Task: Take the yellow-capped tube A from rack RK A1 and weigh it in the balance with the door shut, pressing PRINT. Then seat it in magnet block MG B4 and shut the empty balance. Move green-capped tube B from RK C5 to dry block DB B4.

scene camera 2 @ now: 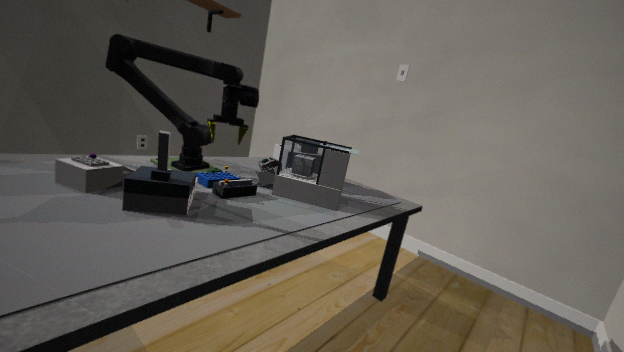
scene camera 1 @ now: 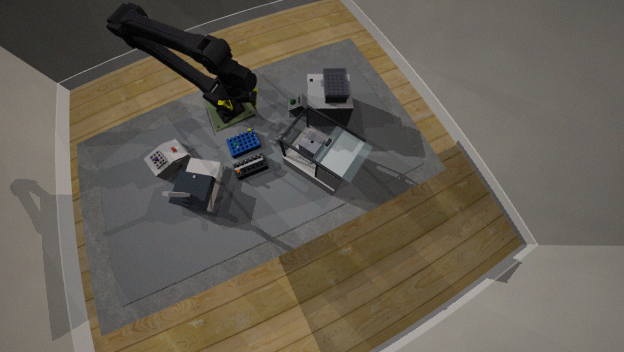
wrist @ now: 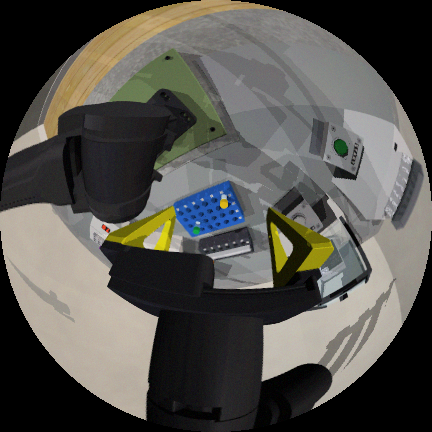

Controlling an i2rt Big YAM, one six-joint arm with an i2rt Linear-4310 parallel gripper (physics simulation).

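Observation:
My gripper [scene camera 1: 240, 102] [scene camera 2: 226, 143] [wrist: 219, 211] is open and empty, pointing down high above the table, between arm base and balance. Yellow-capped tube A [scene camera 1: 249, 130] [scene camera 2: 226, 167] [wrist: 224, 202] stands in the blue rack [scene camera 1: 245, 151] [scene camera 2: 210, 183] [wrist: 236, 200]. Green-capped tube B [scene camera 1: 235, 144] [scene camera 2: 214, 171] [wrist: 196, 230] stands near its opposite corner. The black block with a pale strip [scene camera 1: 251, 166] [scene camera 2: 235, 190] [wrist: 227, 248], seemingly the magnet block, holds an orange-capped tube [scene camera 1: 238, 171]. The glass-walled balance [scene camera 1: 305, 170] [scene camera 2: 310, 191] has a glass panel [scene camera 1: 345, 150] jutting out to one side; no tube shows on its pan.
A white unit with red display [scene camera 1: 175, 152] and purple-capped tube [scene camera 1: 156, 159], seemingly the dry block, stands left beside a dark-lidded box [scene camera 1: 192, 187] [scene camera 2: 155, 195] with an upright handle. A green-button box [scene camera 1: 295, 103] [wrist: 341, 147] and white device [scene camera 1: 316, 92] stand behind the balance.

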